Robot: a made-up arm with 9 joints.
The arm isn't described. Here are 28 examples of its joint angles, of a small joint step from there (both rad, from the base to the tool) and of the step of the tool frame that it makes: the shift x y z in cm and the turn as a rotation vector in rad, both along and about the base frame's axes.
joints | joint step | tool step
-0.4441 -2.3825 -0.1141 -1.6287 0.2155 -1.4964 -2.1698 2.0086 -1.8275 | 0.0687 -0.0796 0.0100 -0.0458 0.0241 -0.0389 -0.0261 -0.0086 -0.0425 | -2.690 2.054 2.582 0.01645 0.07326 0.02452
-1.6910 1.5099 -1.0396 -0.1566 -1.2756 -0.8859 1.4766 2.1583 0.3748 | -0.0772 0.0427 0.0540 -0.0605 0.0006 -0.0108 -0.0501 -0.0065 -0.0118 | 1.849 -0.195 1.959 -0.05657 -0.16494 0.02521
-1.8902 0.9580 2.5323 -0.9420 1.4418 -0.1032 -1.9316 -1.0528 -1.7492 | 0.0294 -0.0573 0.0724 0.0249 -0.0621 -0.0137 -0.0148 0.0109 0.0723 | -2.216 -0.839 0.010 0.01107 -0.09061 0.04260
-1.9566 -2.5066 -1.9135 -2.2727 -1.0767 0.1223 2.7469 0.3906 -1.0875 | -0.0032 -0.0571 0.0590 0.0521 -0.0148 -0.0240 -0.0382 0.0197 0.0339 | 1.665 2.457 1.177 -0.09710 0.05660 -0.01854
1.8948 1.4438 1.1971 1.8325 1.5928 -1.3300 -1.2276 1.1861 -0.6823 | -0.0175 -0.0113 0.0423 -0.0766 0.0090 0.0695 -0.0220 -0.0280 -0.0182 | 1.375 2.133 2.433 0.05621 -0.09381 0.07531
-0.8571 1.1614 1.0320 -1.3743 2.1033 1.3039 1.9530 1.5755 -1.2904 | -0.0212 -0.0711 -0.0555 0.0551 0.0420 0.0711 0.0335 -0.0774 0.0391 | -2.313 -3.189 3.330 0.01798 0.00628 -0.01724
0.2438 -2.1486 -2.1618 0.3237 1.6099 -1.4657 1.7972 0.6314 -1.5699 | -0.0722 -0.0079 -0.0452 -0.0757 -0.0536 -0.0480 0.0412 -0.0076 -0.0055 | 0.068 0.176 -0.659 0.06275 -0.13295 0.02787
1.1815 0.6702 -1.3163 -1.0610 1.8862 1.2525 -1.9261 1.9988 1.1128 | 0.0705 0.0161 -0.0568 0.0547 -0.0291 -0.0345 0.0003 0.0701 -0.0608 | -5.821 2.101 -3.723 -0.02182 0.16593 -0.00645
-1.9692 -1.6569 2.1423 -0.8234 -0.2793 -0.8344 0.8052 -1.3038 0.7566 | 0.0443 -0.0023 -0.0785 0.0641 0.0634 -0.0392 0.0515 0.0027 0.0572 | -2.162 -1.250 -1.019 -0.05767 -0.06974 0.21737
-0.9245 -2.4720 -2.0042 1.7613 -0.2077 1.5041 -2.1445 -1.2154 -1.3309 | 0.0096 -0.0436 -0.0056 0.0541 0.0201 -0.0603 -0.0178 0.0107 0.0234 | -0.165 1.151 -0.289 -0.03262 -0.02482 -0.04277
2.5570 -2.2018 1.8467 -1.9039 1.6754 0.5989 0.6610 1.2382 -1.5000 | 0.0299 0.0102 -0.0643 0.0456 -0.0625 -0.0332 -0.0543 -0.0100 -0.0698 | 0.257 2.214 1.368 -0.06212 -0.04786 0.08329
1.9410 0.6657 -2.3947 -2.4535 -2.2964 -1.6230 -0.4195 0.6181 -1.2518 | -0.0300 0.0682 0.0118 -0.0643 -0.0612 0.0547 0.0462 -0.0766 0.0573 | -2.108 -0.589 -0.473 -0.04137 -0.04633 -0.06597
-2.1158 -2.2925 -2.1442 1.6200 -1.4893 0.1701 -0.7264 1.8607 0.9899 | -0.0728 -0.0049 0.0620 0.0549 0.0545 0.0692 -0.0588 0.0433 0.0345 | 0.825 0.403 4.209 0.05964 0.01590 0.05669
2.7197 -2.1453 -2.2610 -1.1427 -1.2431 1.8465 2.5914 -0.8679 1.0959 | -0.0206 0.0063 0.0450 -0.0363 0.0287 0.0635 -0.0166 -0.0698 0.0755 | -0.312 1.021 -0.347 -0.01197 -0.09062 -0.03277
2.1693 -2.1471 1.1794 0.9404 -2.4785 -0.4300 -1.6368 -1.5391 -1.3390 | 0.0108 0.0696 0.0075 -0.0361 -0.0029 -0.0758 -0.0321 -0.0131 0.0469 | -2.759 -3.937 1.113 0.04661 -0.05162 0.08381
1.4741 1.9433 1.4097 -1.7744 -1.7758 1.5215 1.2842 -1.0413 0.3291 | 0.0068 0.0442 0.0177 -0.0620 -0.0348 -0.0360 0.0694 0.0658 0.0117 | -2.269 -1.650 -0.260 -0.02471 -0.13097 0.13124
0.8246 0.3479 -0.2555 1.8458 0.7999 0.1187 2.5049 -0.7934 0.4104 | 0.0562 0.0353 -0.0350 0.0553 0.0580 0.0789 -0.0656 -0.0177 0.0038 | 1.285 -0.463 0.196 0.04619 0.07053 0.03771
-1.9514 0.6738 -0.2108 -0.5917 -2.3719 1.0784 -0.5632 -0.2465 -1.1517 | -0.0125 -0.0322 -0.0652 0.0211 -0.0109 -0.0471 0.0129 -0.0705 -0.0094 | 1.041 0.024 1.602 0.03021 0.00439 -0.04635
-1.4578 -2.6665 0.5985 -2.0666 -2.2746 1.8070 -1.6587 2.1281 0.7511 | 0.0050 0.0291 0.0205 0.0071 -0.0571 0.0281 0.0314 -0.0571 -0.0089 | 0.446 -3.108 -2.103 -0.02783 0.08378 -0.04017
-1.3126 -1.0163 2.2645 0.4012 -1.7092 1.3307 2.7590 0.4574 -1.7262 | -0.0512 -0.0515 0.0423 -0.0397 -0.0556 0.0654 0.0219 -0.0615 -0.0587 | 1.464 -0.062 -1.495 0.10346 0.09121 -0.12563
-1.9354 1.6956 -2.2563 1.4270 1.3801 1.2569 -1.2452 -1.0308 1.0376 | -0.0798 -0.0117 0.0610 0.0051 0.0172 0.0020 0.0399 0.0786 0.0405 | -2.864 0.970 1.566 -0.07390 -0.12750 0.07620
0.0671 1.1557 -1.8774 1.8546 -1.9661 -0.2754 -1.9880 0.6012 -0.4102 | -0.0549 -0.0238 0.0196 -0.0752 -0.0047 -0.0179 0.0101 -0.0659 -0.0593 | -1.714 1.213 -4.485 0.01857 -0.04858 0.00462
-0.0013 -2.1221 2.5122 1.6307 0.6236 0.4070 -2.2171 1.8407 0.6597 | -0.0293 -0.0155 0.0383 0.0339 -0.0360 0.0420 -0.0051 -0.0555 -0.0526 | 0.652 -0.616 0.076 0.06737 -0.02000 -0.00405
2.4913 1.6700 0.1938 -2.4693 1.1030 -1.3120 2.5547 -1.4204 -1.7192 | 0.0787 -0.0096 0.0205 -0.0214 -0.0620 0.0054 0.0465 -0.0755 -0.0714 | -1.763 -1.443 -5.129 0.11595 0.06282 -0.11195
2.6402 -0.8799 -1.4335 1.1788 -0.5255 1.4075 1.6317 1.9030 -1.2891 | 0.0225 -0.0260 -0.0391 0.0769 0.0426 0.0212 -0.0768 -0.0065 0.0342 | -0.064 -0.065 -0.554 0.06888 -0.14965 -0.03201
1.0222 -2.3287 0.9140 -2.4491 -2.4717 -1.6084 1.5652 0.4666 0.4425 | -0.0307 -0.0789 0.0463 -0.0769 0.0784 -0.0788 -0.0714 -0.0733 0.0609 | -2.530 1.800 -5.373 0.06070 0.11570 -0.00539
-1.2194 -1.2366 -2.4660 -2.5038 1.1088 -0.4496 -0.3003 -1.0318 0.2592 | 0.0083 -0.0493 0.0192 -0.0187 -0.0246 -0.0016 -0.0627 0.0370 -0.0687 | -2.129 -1.387 0.501 0.06256 0.02023 0.19790
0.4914 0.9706 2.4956 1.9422 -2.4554 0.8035 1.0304 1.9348 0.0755 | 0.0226 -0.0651 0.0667 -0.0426 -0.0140 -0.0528 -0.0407 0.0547 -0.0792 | -1.406 -0.670 0.836 0.01986 -0.03200 0.00779
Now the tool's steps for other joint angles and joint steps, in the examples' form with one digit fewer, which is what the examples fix.
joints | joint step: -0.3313 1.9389 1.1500 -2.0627 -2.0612 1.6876 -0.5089 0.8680 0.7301 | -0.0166 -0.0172 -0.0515 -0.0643 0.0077 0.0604 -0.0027 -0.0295 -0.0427
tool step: 0.19 -0.59 0.67 -0.0699 0.0164 -0.0016
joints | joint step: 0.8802 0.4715 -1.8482 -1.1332 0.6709 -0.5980 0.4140 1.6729 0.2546 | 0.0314 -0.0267 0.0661 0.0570 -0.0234 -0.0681 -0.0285 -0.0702 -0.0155
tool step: 1.37 -1.64 -0.07 -0.0503 0.0619 0.0434
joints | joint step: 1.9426 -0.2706 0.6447 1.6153 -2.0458 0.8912 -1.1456 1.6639 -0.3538 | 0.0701 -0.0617 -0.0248 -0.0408 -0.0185 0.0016 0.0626 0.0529 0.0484
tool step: 0.17 0.29 0.00 -0.0638 0.0618 -0.0148
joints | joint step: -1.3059 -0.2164 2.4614 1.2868 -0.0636 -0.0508 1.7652 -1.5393 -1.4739 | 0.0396 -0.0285 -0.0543 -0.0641 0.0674 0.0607 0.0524 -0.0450 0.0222
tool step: -1.68 -1.39 -1.19 -0.0494 0.0730 0.1353
